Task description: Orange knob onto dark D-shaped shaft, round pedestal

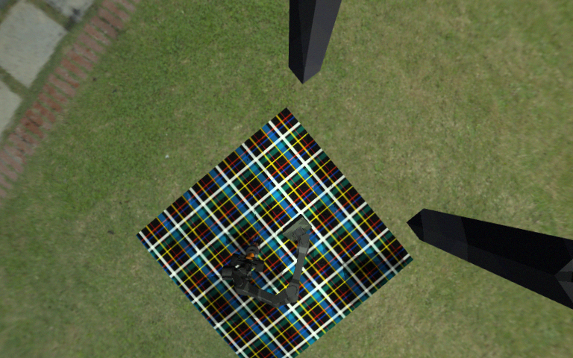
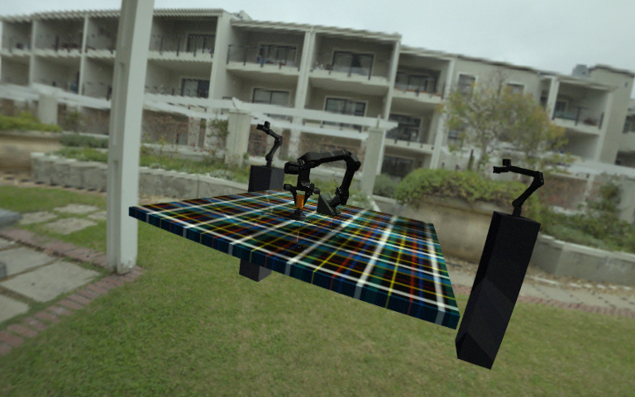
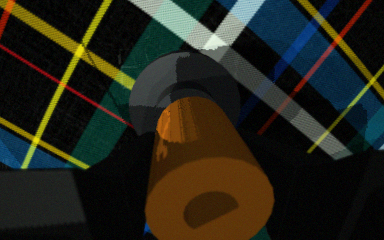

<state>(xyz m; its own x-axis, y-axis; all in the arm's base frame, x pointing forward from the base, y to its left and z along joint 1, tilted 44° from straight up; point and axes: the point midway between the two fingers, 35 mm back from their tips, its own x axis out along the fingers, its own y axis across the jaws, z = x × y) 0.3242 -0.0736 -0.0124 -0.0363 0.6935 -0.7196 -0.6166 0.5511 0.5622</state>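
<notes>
Now: gripper tip 20 mm below the orange knob. Round my gripper tip: round dark pedestal 40 mm below.
</notes>
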